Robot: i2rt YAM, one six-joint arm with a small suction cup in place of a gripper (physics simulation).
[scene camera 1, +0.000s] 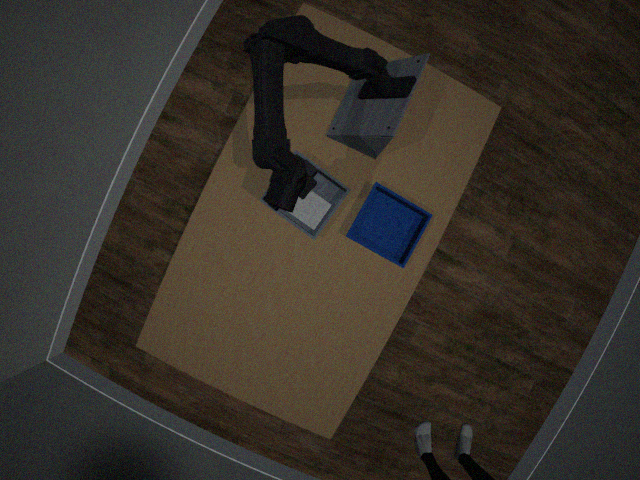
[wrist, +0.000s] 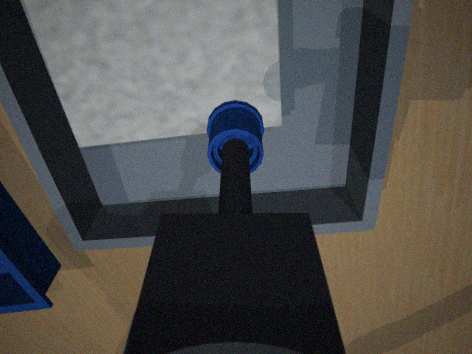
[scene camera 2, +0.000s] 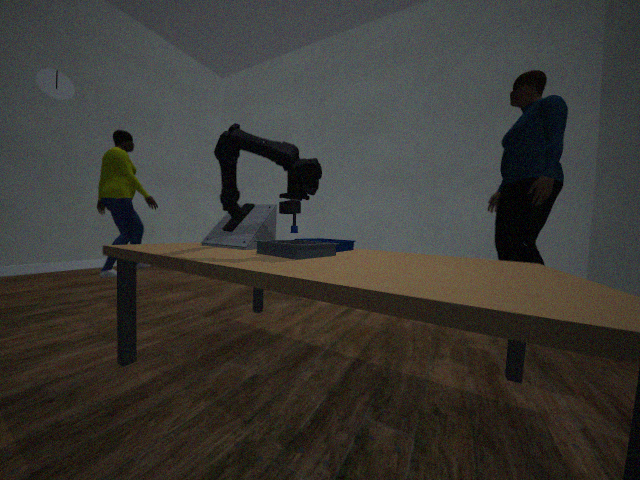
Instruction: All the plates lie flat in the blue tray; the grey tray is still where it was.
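Where they show: hand at its tool point: (wrist: 235,127) (scene camera 2: 294,232); arm's base at its link origin: (scene camera 1: 385,89) (scene camera 2: 239,217).
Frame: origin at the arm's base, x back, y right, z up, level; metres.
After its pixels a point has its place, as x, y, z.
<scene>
A pale, square, mottled plate (scene camera 1: 312,210) @(-0.456, 0.034, -0.119) (wrist: 165,65) @(-0.445, 0.065, -0.118) lies in the grey tray (scene camera 1: 331,212) @(-0.432, -0.031, -0.094) (scene camera 2: 296,251) @(-0.505, 0.210, -0.117) (wrist: 377,150) @(-0.364, 0.190, -0.094). Whether other plates lie under it cannot be told. The blue tray (scene camera 1: 387,224) @(-0.368, -0.244, -0.141) (scene camera 2: 343,245) @(-0.479, -0.227, -0.116) (wrist: 17,280) @(-0.303, -0.131, -0.094) stands beside the grey tray, and its floor shows no plate in scene camera 1. My gripper, a blue suction cup (scene camera 2: 294,229) (wrist: 235,120), is open and carries nothing. It hangs above the grey tray, near the plate's edge in the wrist view. In scene camera 1 the arm hides the cup and part of the grey tray.
A grey slanted stand (scene camera 1: 361,116) @(-0.102, 0.030, -0.035) (scene camera 2: 266,224) @(-0.171, -0.011, -0.030) bears the arm's base on the wooden table (scene camera 1: 268,320) @(-0.915, -0.008, -0.144) (scene camera 2: 439,273) @(-0.928, 0.149, -0.144). Two people, one in yellow (scene camera 2: 117,173) and one in blue (scene camera 2: 535,139), stand beyond the table in scene camera 2.
</scene>
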